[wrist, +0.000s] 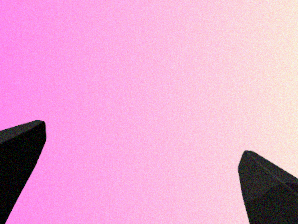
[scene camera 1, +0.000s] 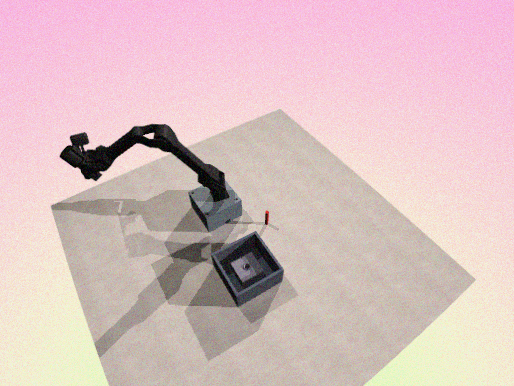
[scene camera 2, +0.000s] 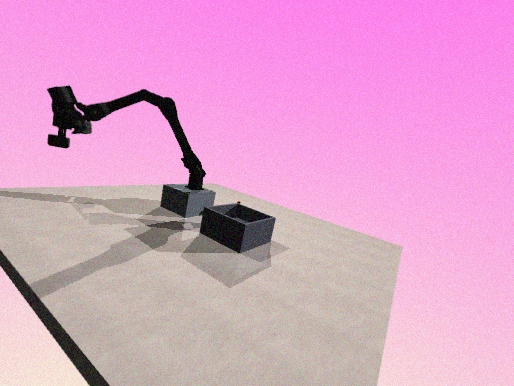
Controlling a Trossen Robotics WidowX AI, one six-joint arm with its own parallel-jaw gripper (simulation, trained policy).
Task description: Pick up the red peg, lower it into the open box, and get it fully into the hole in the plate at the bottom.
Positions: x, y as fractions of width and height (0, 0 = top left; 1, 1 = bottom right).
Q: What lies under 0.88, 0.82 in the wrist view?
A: My gripper.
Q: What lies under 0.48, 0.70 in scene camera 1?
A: A grey plate.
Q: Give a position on a grey box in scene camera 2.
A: At 0.43, 0.58
